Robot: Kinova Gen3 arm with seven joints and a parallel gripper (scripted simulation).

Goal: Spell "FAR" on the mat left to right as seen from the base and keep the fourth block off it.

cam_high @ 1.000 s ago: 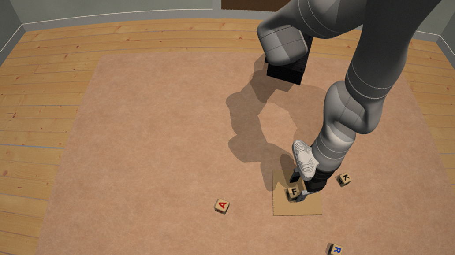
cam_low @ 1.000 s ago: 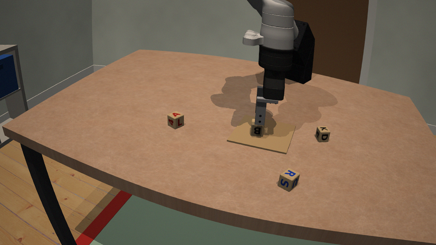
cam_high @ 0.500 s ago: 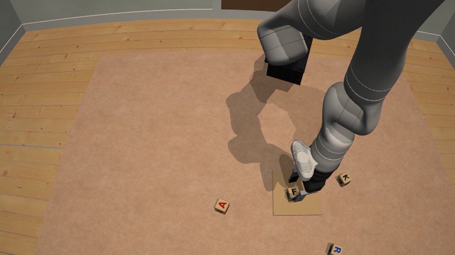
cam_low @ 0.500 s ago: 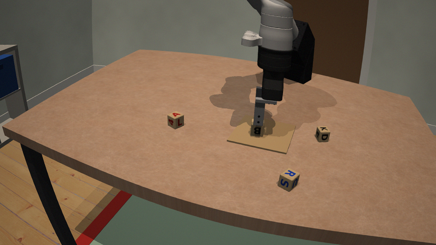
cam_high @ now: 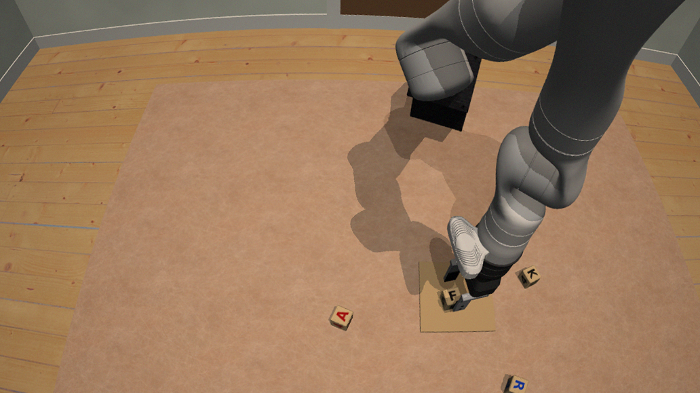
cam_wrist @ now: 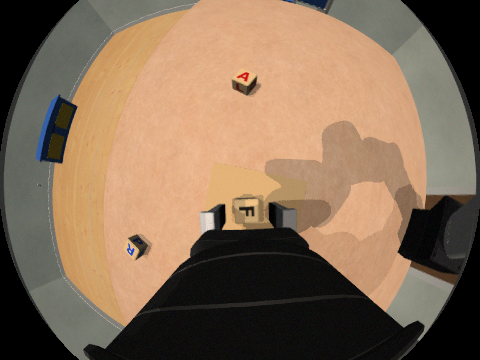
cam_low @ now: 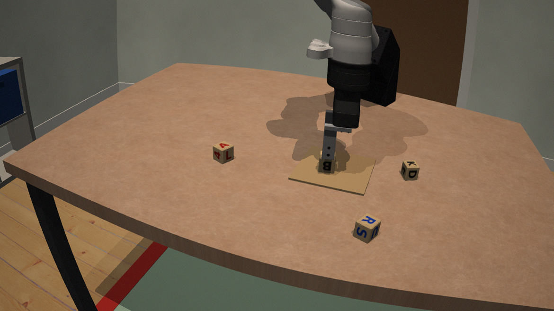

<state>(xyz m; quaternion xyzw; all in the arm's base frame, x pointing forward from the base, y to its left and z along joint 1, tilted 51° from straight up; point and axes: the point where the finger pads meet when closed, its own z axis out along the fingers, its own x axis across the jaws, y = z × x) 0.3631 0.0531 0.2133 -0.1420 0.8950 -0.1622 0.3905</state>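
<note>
The F block is 40 mm below my hand. From my hand the other things lie so: R block 170 mm ahead, 110 mm to the left, 40 mm below; tan mat 60 mm below, 20 mm to the left, 10 mm behind; K block 170 mm to the left, 40 mm below, 40 mm behind.
</note>
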